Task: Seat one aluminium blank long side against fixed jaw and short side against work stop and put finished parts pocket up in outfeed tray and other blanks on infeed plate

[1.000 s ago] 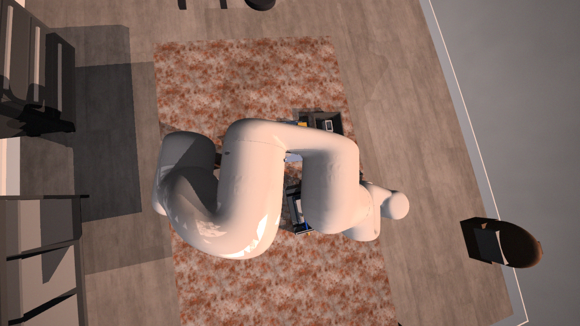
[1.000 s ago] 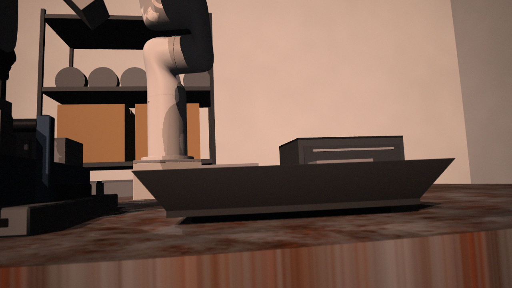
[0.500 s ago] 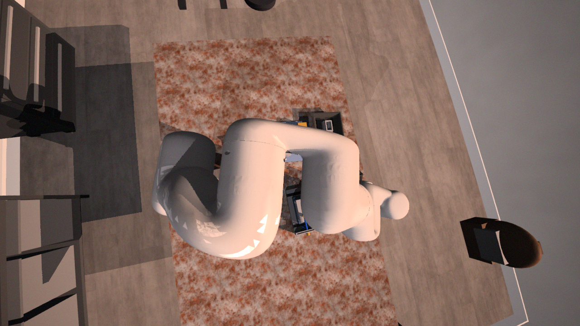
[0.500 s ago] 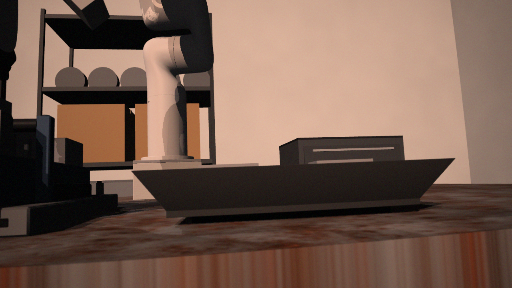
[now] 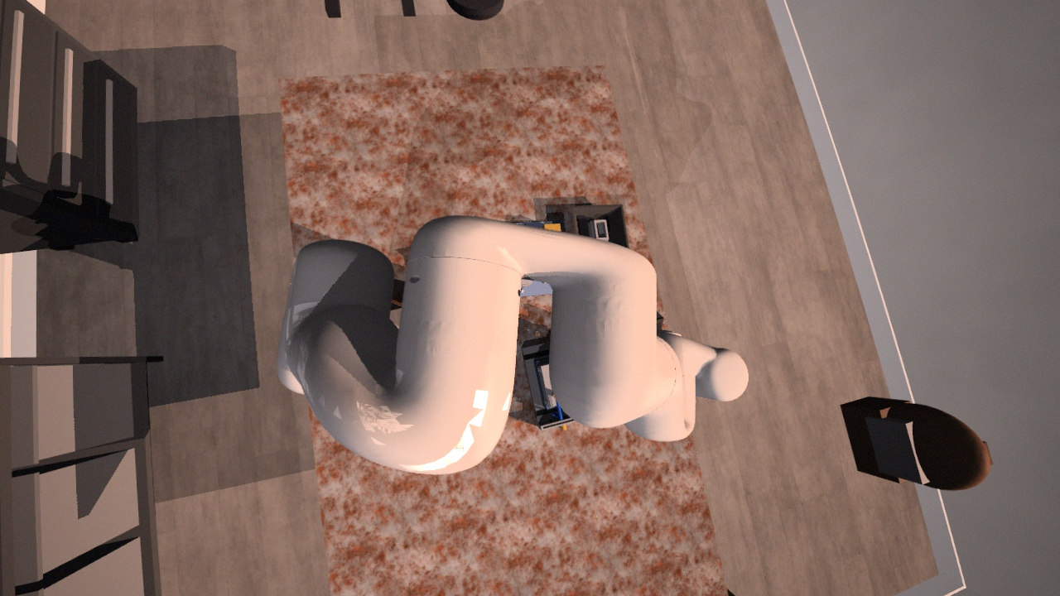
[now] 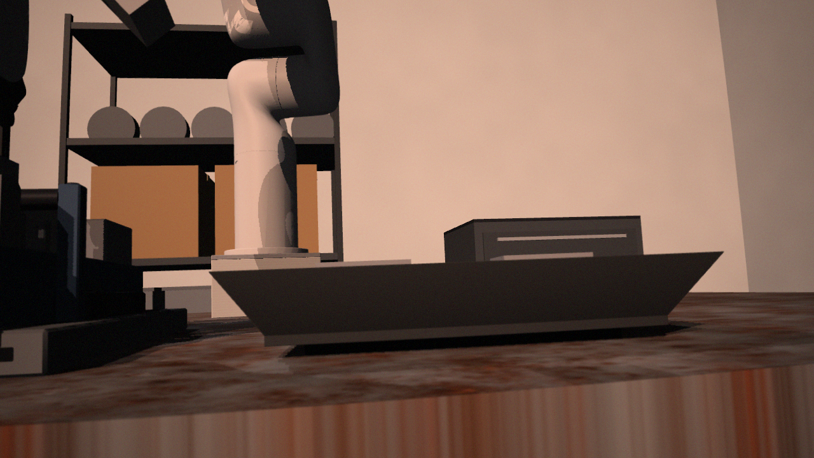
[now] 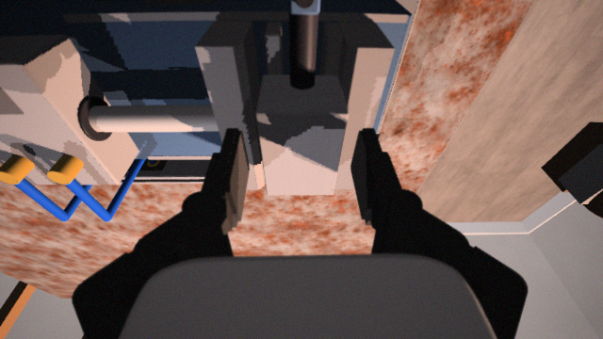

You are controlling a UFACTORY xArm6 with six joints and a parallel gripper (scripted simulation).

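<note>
My hand is 90 mm past the vise piston rod and 40 mm above it. Round my hand: vise body: 80 mm below, 70 mm behind; then brass blank: 340 mm to the left, 100 mm below, 90 mm behind.
</note>
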